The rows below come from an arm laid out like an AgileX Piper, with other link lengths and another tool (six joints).
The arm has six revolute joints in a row. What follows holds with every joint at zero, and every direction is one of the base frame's. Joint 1 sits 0.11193 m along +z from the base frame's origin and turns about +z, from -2.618 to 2.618 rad. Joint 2 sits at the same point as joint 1 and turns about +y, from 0 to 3.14 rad. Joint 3 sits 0.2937 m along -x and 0.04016 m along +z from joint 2 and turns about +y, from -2.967 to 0 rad. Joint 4 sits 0.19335 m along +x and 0.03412 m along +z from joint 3 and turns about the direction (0.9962, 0, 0.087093), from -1.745 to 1.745 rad. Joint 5 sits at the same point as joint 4 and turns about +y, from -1.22 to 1.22 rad. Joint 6 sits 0.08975 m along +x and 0.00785 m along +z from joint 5 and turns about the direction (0.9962, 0, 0.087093), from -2.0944 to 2.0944 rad. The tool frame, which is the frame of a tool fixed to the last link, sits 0.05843 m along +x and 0.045 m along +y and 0.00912 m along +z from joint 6; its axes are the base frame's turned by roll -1.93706, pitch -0.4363 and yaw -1.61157 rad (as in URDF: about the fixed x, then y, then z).
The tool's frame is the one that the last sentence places.
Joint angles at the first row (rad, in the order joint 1, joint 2, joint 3, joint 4, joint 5, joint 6):
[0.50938 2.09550 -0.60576 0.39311 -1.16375 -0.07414]
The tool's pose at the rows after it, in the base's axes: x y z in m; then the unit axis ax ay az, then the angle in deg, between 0 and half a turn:
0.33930 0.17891 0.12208 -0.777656 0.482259 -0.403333 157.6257
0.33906 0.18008 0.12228 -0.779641 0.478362 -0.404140 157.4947
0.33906 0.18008 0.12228 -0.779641 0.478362 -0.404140 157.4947
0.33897 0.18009 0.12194 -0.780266 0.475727 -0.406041 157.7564
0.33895 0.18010 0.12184 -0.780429 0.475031 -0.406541 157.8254
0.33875 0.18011 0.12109 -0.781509 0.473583 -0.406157 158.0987
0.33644 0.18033 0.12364 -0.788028 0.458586 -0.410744 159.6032
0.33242 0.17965 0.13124 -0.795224 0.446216 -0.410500 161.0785
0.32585 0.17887 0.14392 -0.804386 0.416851 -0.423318 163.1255
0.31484 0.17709 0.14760 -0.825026 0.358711 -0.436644 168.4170
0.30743 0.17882 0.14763 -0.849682 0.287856 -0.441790 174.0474
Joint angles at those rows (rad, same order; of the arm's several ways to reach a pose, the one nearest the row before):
[0.50939 2.09713 -0.60577 0.38219 -1.16463 -0.07442]
[0.50938 2.09711 -0.60719 0.37437 -1.16465 -0.07683]
[0.50938 2.09711 -0.60719 0.37437 -1.16465 -0.07683]
[0.50937 2.09708 -0.60720 0.37437 -1.16461 -0.08479]
[0.50939 2.09712 -0.60722 0.37439 -1.16463 -0.08687]
[0.50936 2.09708 -0.60721 0.37436 -1.16073 -0.09145]
[0.50939 2.07177 -0.60723 0.37277 -1.12565 -0.13974]
[0.50939 2.02102 -0.60721 0.37713 -1.05924 -0.19092]
[0.50939 1.94806 -0.60721 0.37712 -0.98435 -0.28708]
[0.50937 1.87585 -0.60721 0.37711 -0.87016 -0.45586]
[0.50937 1.82427 -0.64668 0.37897 -0.71381 -0.64396]

